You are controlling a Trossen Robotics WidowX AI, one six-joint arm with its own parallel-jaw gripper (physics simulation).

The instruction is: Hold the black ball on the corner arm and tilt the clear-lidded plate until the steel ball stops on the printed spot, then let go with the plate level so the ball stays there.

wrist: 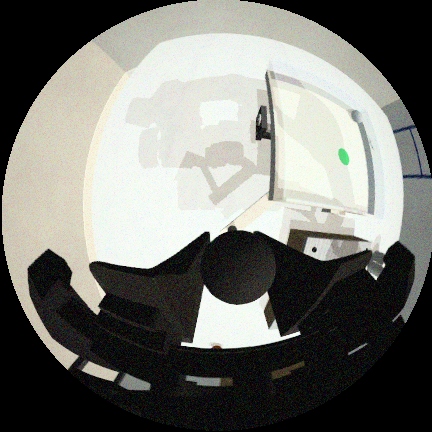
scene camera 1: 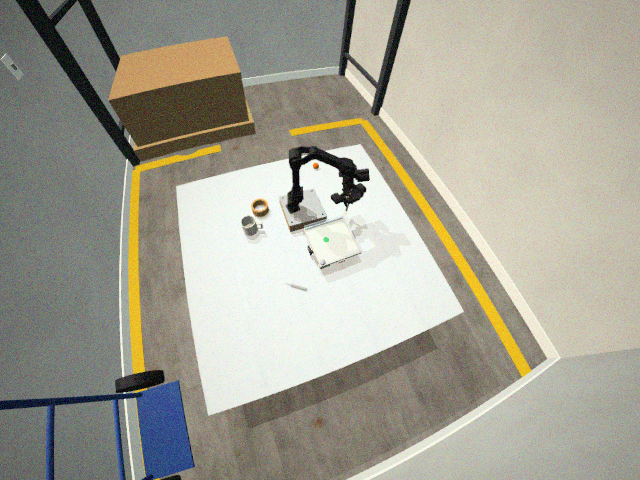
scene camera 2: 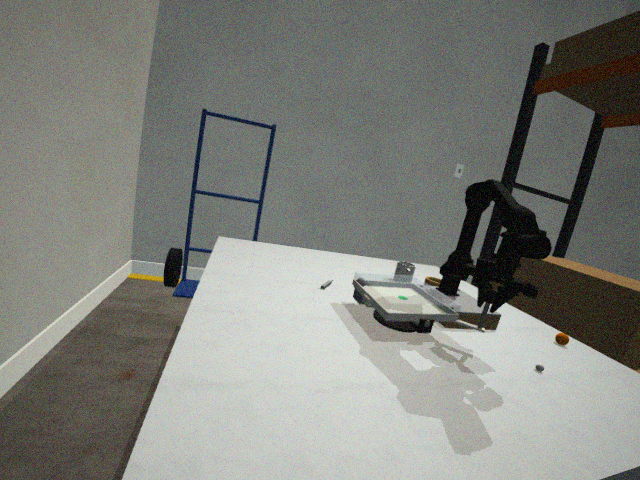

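Note:
The clear-lidded plate [scene camera 1: 341, 232] [scene camera 2: 429, 307] [wrist: 305, 165] stands raised over the table beside the robot base; its exact tilt is hard to judge. The green printed spot [scene camera 1: 325, 239] [scene camera 2: 402, 297] [wrist: 343, 156] lies off-centre on it. The steel ball [scene camera 1: 322, 262] [wrist: 356, 116] is near the plate corner diagonally away from the gripper, apart from the spot. The corner arm [wrist: 252, 212] runs from the near corner. My gripper [scene camera 1: 347, 199] [scene camera 2: 488, 303] [wrist: 231, 235] is shut on the black ball [wrist: 238, 267] at that arm's end; fingers hide the ball in the scene views.
A grey mug [scene camera 1: 250, 225] [scene camera 2: 404, 271] and a wooden ring [scene camera 1: 253, 210] stand beside the robot base. A pen-like object [scene camera 1: 296, 286] [scene camera 2: 326, 284] lies beyond the plate. An orange ball [scene camera 1: 315, 165] [scene camera 2: 561, 338] and a small grey ball [scene camera 2: 539, 368] lie on the table.

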